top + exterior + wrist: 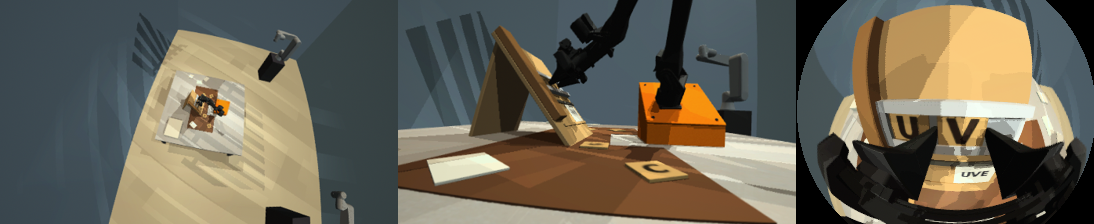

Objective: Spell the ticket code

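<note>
My gripper tip is now right at the tan tile marked v. Also, from my gripper tip: u tile 10 mm ahead, 60 mm to the left; then brown mat 160 mm behind, 10 mm to the left, 160 mm below; then e tile 90 mm behind, 210 mm to the right, 160 mm below.
</note>
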